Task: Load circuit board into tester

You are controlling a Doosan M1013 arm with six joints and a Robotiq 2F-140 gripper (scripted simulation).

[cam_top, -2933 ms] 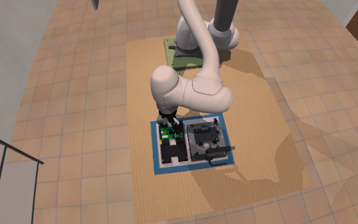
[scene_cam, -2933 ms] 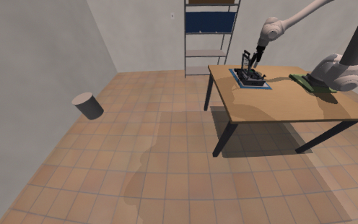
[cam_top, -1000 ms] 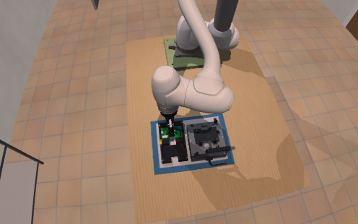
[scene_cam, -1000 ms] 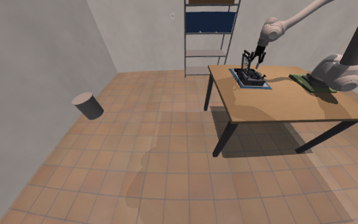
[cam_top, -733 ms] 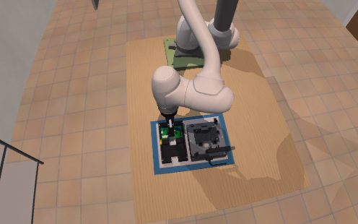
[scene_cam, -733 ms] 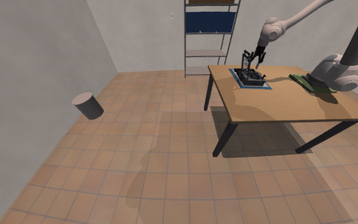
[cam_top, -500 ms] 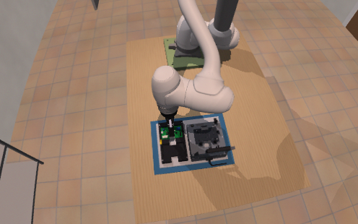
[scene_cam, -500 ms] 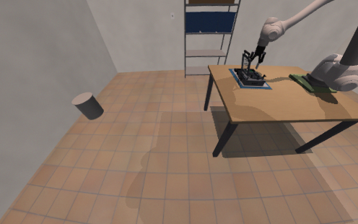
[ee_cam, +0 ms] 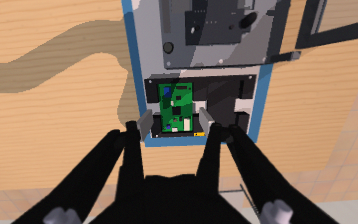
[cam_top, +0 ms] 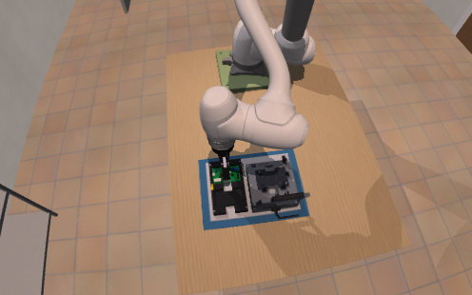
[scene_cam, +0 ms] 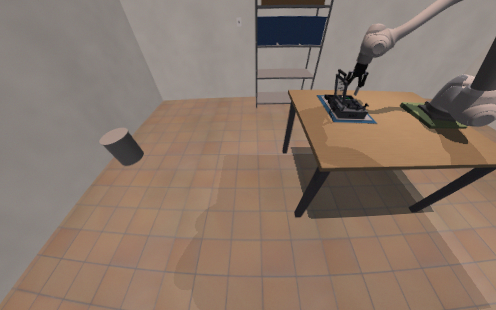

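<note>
My gripper is now 6 cm above the green circuit board. The rest, counted from my hand: tester lid (16 cm ahead, 19 cm to the left, 10 cm above); then pin plate (4 cm ahead, 18 cm to the left, 1 cm below).
</note>
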